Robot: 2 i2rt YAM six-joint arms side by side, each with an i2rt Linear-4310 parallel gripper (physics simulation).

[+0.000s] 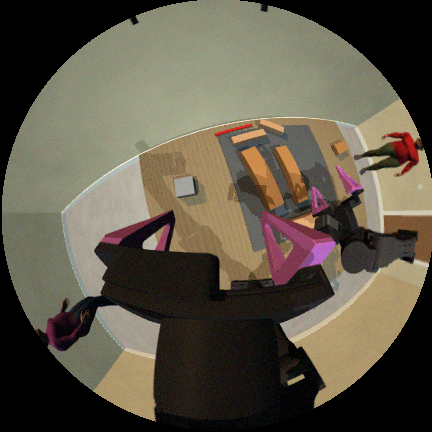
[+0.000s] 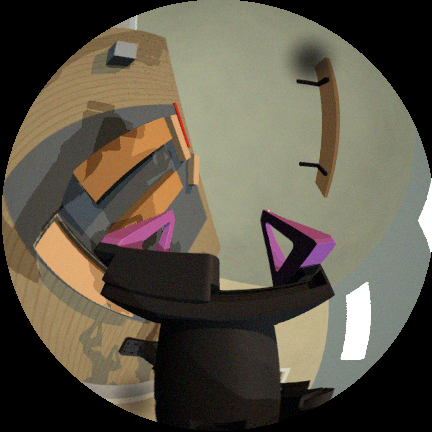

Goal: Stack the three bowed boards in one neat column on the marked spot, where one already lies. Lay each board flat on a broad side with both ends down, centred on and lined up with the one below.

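Seen in the pictures: left gripper, fingertip midpoint: (image 1: 217, 214); right gripper, fingertip midpoint: (image 1: 324, 176) (image 2: 217, 214); left arm's base, origin of the base link: (image 1: 253, 286); right arm's base, origin of the base link: (image 2: 142, 347).
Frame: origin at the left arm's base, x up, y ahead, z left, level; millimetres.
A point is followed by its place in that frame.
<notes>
A long orange bowed board (image 1: 261, 176) @(x 59, y 443, z 3 mm) (image 2: 100, 175) @(x 54, y 372, z -49 mm) lies on the grey mat (image 1: 312, 142) @(x 6, y 675, z -313 mm) (image 2: 30, 170). A second, narrower-looking orange board (image 1: 291, 172) @(x 50, y 474, z -127 mm) (image 2: 165, 192) @(x 48, y 518, z -118 mm) lies beside it, roughly parallel and apart. A paler board (image 1: 302, 221) @(x 55, y 285, z -167 mm) (image 2: 70, 260) @(x 56, y 275, z -143 mm) lies crosswise at the near ends of both, with a thin dark edge along it; the gripper hides part of it. My left gripper (image 1: 217, 214) @(x 345, y 309, z 150 mm) is open and empty, above and to the left of the boards. My right gripper (image 2: 217, 214) @(x 228, y 408, z -116 mm) (image 1: 323, 176) @(x 228, y 408, z -116 mm) is open and empty, beside the boards.
Two small pale blocks (image 1: 249, 136) @(x 33, y 624, z 32 mm) (image 2: 193, 170) @(x 31, y 689, z -80 mm) stand at the mat's far end near a red strip (image 1: 233, 130) @(x 3, y 673, z 92 mm) (image 2: 181, 125) @(x 6, y 680, z 89 mm). A grey cube (image 1: 184, 186) @(x 36, y 409, z 278 mm) (image 2: 123, 52) stands left of the mat. A small orange block (image 1: 340, 147) @(x 29, y 692, z -527 mm) stands to its right.
</notes>
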